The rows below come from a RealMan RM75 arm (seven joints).
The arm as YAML. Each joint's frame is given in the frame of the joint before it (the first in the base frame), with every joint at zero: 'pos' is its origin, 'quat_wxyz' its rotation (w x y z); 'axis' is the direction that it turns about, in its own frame. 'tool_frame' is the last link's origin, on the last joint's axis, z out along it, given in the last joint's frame.
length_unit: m
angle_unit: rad
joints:
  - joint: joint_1
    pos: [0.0, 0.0, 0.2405]
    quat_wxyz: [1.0, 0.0, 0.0, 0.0]
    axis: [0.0, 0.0, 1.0]
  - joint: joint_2
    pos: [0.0, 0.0, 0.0]
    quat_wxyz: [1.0, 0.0, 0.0, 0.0]
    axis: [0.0, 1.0, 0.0]
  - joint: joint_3
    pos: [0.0, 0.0, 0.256]
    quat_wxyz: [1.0, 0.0, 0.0, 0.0]
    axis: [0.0, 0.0, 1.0]
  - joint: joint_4
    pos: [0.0, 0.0, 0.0]
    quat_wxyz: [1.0, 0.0, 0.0, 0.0]
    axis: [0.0, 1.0, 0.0]
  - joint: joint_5
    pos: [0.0, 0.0, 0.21]
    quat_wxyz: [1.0, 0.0, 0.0, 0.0]
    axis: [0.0, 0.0, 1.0]
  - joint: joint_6
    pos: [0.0, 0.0, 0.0]
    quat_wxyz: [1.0, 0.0, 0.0, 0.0]
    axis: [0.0, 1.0, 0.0]
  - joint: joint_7
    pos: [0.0, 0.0, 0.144]
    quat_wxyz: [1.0, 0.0, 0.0, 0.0]
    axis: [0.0, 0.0, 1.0]
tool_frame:
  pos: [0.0, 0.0, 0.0]
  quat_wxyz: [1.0, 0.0, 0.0, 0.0]
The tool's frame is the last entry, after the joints.
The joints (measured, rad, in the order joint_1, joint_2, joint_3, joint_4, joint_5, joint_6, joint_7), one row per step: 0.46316 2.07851 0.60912 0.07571 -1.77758 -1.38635 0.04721; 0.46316 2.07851 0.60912 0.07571 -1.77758 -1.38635 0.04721; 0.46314 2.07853 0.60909 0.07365 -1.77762 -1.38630 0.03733; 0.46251 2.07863 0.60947 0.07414 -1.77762 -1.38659 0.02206; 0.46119 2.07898 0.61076 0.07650 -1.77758 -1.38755 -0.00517; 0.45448 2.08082 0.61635 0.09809 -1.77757 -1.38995 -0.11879; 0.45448 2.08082 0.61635 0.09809 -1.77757 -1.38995 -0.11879; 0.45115 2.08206 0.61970 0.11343 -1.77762 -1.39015 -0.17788; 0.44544 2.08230 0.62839 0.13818 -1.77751 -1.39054 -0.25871; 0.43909 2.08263 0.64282 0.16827 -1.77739 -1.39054 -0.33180
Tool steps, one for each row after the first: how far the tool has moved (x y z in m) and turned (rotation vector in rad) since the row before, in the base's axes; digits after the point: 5 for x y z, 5 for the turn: 0.00000 0.00000 0.00000 0.00000 0.00000 0.00000; 0.00037 -0.00013 0.00028 0.00127 -0.01128 -0.00348; 0.00010 -0.00021 -0.00004 0.00210 -0.01408 -0.00410; -0.00006 -0.00038 -0.00025 0.00428 -0.02347 -0.00676; -0.00189 -0.00124 -0.00298 0.01533 -0.08727 -0.02514; 0.00000 0.00000 0.00000 0.00000 0.00000 0.00000; -0.00173 -0.00033 -0.00224 0.00706 -0.04131 -0.01201; -0.00216 -0.00046 -0.00227 0.01336 -0.05295 -0.01800; -0.00259 -0.00027 -0.00212 0.01629 -0.03867 -0.01747
